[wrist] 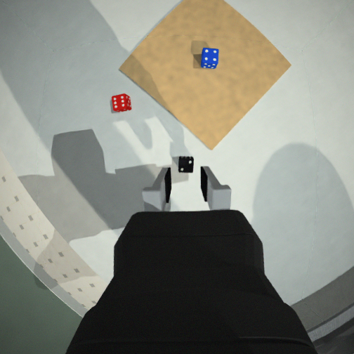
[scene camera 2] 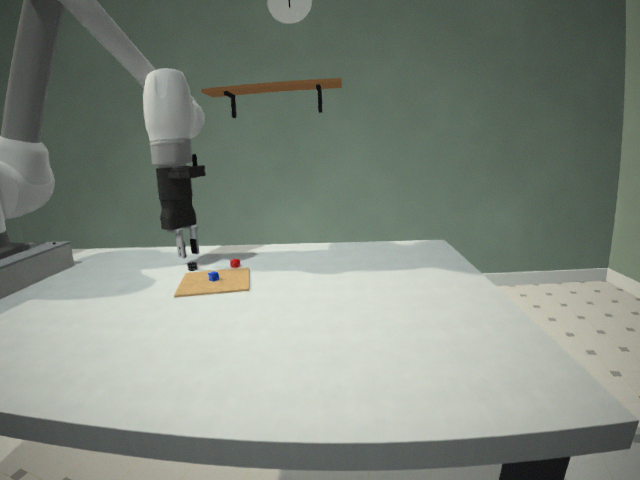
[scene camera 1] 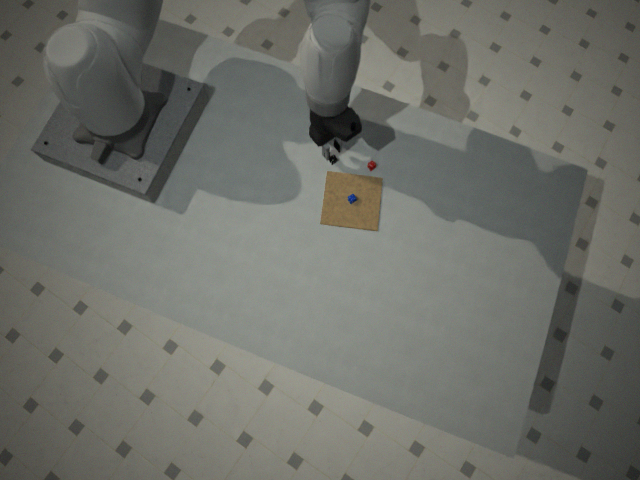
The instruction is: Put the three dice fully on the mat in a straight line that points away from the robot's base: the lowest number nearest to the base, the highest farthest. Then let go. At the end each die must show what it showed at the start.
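Frame: origin at the arm's base, x ahead, y left, z up, level; centimetres.
Where they show: gripper, between the fingertips: (scene camera 2: pixel 189 255) (scene camera 1: pixel 331 152); arm's base, origin of its link: (scene camera 1: pixel 121 119).
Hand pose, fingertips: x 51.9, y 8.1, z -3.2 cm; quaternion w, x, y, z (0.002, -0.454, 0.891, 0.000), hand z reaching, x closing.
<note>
Each offset is from my fingertips to the centre of the thing. Level surfaces: height alone.
A blue die {dx +8.1, dy -9.4, dz -2.1 cm} (scene camera 1: pixel 352 198) (scene camera 2: pixel 213 276) (wrist: pixel 210 58) sits near the middle of the tan mat {dx +8.1, dy -9.5, dz -3.1 cm} (scene camera 1: pixel 336 214) (scene camera 2: pixel 235 285) (wrist: pixel 250 90), showing four on top. A red die {dx +10.4, dy +0.8, dz -2.5 cm} (scene camera 1: pixel 372 165) (scene camera 2: pixel 235 262) (wrist: pixel 121 102) lies on the table beside the mat, showing six on top. A black die {dx +0.6, dy -0.5, dz -2.5 cm} (scene camera 1: pixel 332 160) (scene camera 2: pixel 192 266) (wrist: pixel 186 164) lies on the table off the mat's near corner in the wrist view, showing two on top. My gripper (scene camera 2: pixel 188 254) (wrist: pixel 185 177) is open and empty, a little above the table. In the wrist view the black die shows just ahead of the fingertips.
The robot's base plate (scene camera 1: pixel 170 139) (scene camera 2: pixel 41 260) stands on the table {dz -3.3 cm} (scene camera 1: pixel 289 289) (scene camera 2: pixel 330 351) at the left. A wall shelf (scene camera 2: pixel 273 86) hangs on the green wall behind. Shadows of the arm fall across the table around the red die.
</note>
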